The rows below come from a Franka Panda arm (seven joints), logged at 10 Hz.
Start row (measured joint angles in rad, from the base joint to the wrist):
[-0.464, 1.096, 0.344, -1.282, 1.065, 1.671, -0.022]
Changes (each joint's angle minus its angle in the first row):
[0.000, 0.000, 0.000, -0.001, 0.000, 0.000, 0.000]
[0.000, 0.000, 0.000, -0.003, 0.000, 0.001, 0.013]
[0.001, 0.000, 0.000, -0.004, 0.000, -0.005, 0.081]
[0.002, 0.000, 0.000, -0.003, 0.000, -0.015, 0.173]
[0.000, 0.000, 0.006, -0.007, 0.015, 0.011, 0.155]
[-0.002, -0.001, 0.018, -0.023, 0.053, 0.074, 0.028]
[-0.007, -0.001, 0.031, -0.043, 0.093, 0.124, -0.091]
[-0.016, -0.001, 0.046, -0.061, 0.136, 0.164, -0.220]
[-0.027, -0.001, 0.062, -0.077, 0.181, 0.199, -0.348]
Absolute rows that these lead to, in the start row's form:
[-0.464, 1.096, 0.344, -1.283, 1.065, 1.671, -0.022]
[-0.464, 1.096, 0.344, -1.285, 1.065, 1.672, -0.009]
[-0.463, 1.096, 0.344, -1.286, 1.065, 1.666, 0.059]
[-0.462, 1.096, 0.344, -1.285, 1.065, 1.656, 0.151]
[-0.464, 1.096, 0.350, -1.289, 1.080, 1.682, 0.133]
[-0.466, 1.095, 0.362, -1.305, 1.118, 1.745, 0.006]
[-0.471, 1.095, 0.375, -1.325, 1.158, 1.795, -0.113]
[-0.480, 1.095, 0.390, -1.343, 1.201, 1.835, -0.242]
[-0.491, 1.095, 0.406, -1.359, 1.246, 1.870, -0.370]

